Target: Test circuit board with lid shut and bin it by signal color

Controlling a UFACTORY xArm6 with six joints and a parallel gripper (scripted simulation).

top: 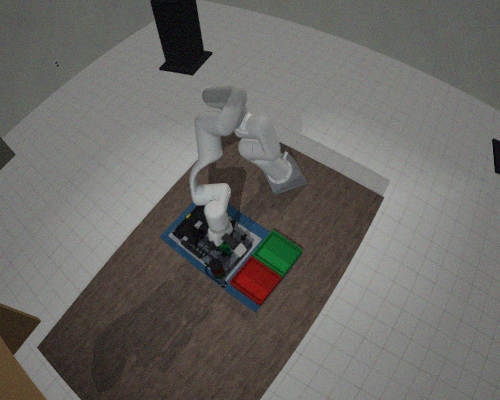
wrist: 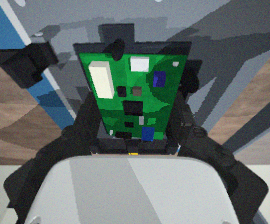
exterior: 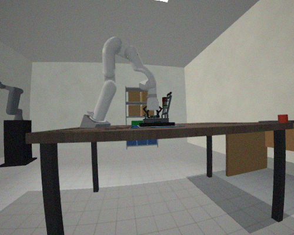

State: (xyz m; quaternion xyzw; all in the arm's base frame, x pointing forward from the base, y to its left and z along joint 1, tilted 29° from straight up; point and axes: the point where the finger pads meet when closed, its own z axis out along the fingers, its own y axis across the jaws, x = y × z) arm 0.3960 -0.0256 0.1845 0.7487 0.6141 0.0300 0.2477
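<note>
The green circuit board lies right at my hand. The rest, counted from my hand: tester lid (12 cm ahead, 3 cm to the right, 11 cm above); then tester plate (1 cm ahead); then black latch block (5 cm behind, 7 cm to the left, 1 cm above).
</note>
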